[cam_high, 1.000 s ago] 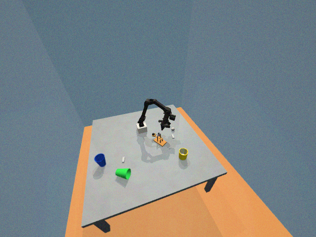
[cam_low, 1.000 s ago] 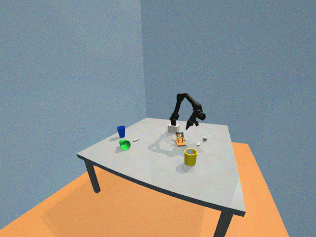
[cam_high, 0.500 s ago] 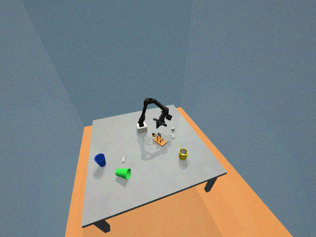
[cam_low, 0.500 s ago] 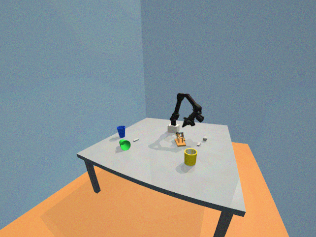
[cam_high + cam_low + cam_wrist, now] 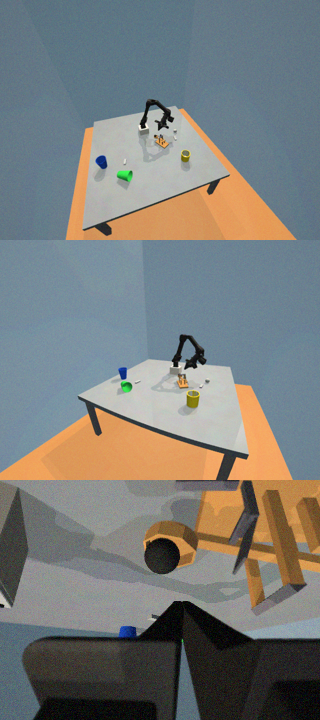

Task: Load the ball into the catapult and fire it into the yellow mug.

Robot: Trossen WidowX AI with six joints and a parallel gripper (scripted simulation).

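The black ball is 60 mm below my gripper tip, 40 mm to the right of it and 10 mm ahead of it. Also, from my gripper tip: orange catapult 70 mm below, 70 mm ahead; yellow mug 390 mm ahead, 150 mm to the left, 100 mm below; pale grey ball 240 mm to the left, 100 mm below, 20 mm behind.
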